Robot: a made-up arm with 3 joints. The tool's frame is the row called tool. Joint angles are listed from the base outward.
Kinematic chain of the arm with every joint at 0, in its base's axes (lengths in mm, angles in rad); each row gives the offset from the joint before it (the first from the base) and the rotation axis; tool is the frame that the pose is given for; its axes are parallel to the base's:
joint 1: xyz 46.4 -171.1 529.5 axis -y
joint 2: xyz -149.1 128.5 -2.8 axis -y
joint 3: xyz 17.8 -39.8 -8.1 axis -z
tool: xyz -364 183.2 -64.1
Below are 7 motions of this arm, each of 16 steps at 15 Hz.
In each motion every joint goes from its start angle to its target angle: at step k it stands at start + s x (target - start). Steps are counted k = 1, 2, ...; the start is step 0. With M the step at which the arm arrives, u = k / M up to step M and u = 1 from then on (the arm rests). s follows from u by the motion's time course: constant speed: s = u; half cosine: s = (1 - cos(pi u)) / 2; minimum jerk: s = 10 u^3 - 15 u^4 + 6 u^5.
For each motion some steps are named. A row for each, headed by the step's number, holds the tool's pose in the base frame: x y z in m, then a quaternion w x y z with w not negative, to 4 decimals.
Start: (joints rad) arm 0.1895 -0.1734 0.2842
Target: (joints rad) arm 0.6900 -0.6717 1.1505
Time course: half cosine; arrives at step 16
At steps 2, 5, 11, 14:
2: -0.3686 0.2052 0.4193 0.9874 0.0013 -0.0080 -0.1579
5: -0.3155 0.2474 0.4068 0.9717 0.0020 -0.0081 -0.2361
11: -0.1173 0.3207 0.3727 0.8874 0.0041 -0.0079 -0.4609
14: -0.0442 0.3251 0.3628 0.8479 0.0048 -0.0077 -0.5301

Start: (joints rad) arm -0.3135 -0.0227 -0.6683
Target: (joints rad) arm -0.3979 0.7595 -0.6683
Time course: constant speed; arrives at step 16
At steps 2, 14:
2: -0.4833 -0.1642 0.5983 0.9374 0.0407 0.1173 0.3254
14: -0.4403 -0.1642 0.4104 0.9358 -0.0449 -0.1292 0.3249

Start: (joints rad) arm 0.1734 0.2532 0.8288
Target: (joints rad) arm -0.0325 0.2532 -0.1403
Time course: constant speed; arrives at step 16
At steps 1, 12, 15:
1: -0.1781 0.3023 0.3899 0.9074 0.0770 -0.1904 -0.3667
12: -0.3969 0.1369 0.3668 0.9895 0.0069 -0.1355 -0.0505
15: -0.4359 0.0712 0.3762 0.9924 -0.0046 -0.1164 0.0396

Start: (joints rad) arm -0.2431 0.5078 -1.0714
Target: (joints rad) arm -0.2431 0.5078 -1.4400
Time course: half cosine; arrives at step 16
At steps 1, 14, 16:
1: -0.3856 -0.3154 0.4102 0.8515 -0.0676 -0.1134 0.5075
14: -0.2886 -0.4161 0.4365 0.7498 -0.0863 -0.0998 0.6484
16: -0.2841 -0.4194 0.4377 0.7452 -0.0870 -0.0992 0.6536

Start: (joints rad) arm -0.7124 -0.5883 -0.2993
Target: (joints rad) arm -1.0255 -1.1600 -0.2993
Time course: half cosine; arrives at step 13
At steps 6, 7, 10, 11, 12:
6: -0.0802 -0.0147 1.0296 0.6564 0.1115 0.7395 0.0990
7: -0.0343 -0.0147 1.0338 0.6160 0.1166 0.7735 0.0929
10: 0.0838 -0.0147 1.0235 0.5030 0.1284 0.8513 0.0758
11: 0.1087 -0.0147 1.0172 0.4770 0.1306 0.8662 0.0719
12: 0.1240 -0.0147 1.0126 0.4605 0.1319 0.8750 0.0694

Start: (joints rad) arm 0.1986 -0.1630 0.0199
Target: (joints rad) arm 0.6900 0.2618 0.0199
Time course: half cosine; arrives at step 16
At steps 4, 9, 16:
4: -0.4219 0.1080 0.3579 0.9963 0.0008 -0.0848 -0.0099
9: -0.3298 0.1080 0.2077 0.9578 0.0029 -0.2874 -0.0095
16: -0.2067 0.1080 0.1116 0.8888 0.0046 -0.4581 -0.0088

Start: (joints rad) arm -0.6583 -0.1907 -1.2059
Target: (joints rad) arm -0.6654 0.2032 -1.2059
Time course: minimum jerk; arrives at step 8
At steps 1, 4, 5, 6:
1: -0.3156 -0.3571 0.7819 0.7516 0.2320 0.3369 0.5175
4: -0.3415 -0.3571 0.7344 0.7798 0.1826 0.2652 0.5369
5: -0.3503 -0.3571 0.7108 0.7906 0.1591 0.2310 0.5443
6: -0.3557 -0.3571 0.6923 0.7978 0.1409 0.2047 0.5493

